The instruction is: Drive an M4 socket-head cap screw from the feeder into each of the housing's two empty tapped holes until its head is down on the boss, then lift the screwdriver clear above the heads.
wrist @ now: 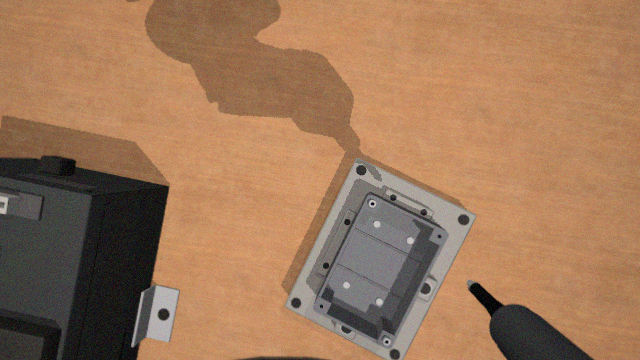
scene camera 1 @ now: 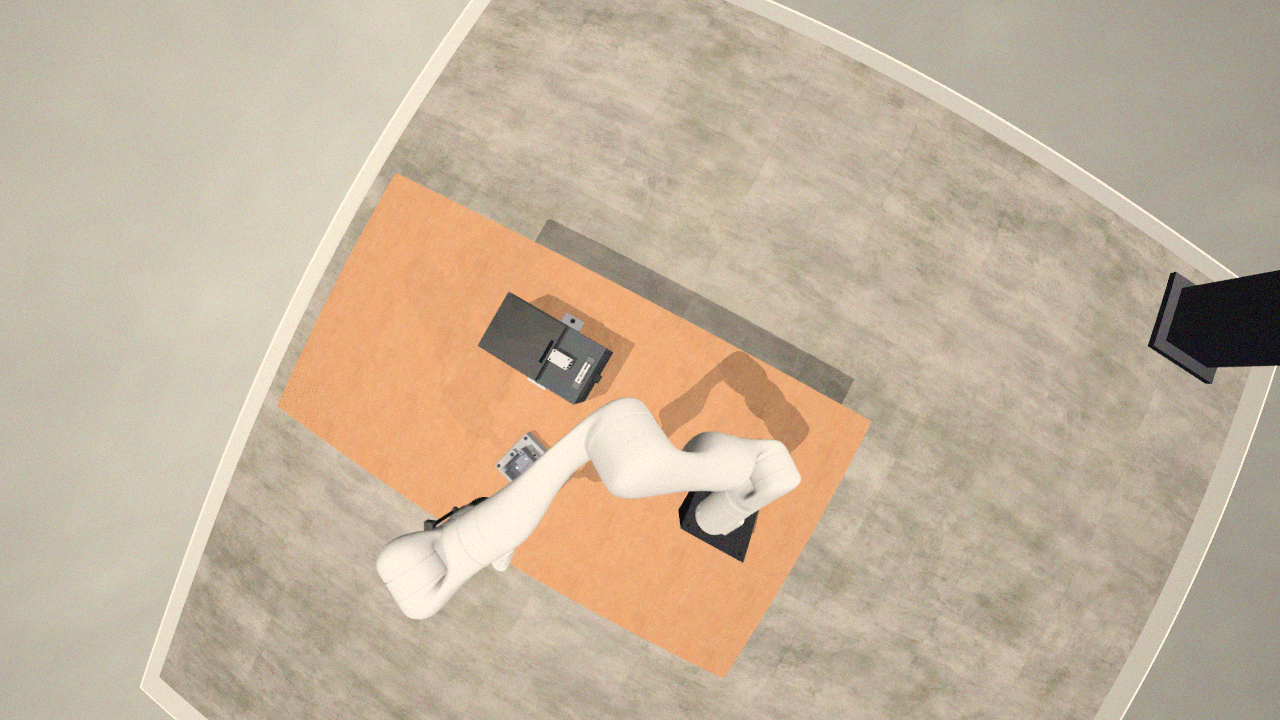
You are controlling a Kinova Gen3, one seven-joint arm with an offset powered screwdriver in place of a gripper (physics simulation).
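Note:
The grey housing (scene camera 1: 521,461) (wrist: 375,255) sits in a pale fixture plate (wrist: 425,197), partly under the arm in the scene view. In the wrist view, its upper-left and lower-right corner bosses show light rings with dark centres; the other two corners show small dark holes. My screwdriver (wrist: 485,297) is right of the fixture in the wrist view, its tip apart from the housing. A small grey screw (wrist: 471,285) shows at the end of its black bit. In the scene view the arm hides the tip. The dark screw feeder (scene camera 1: 514,326) (wrist: 50,260) stands apart from the housing.
In the wrist view a metal bracket (wrist: 167,300) with a dark hole sticks out from the feeder's side. The black robot base plate (scene camera 1: 733,544) is at the right part of the orange table (scene camera 1: 644,586). A black post (scene camera 1: 1235,317) stands off the table at far right.

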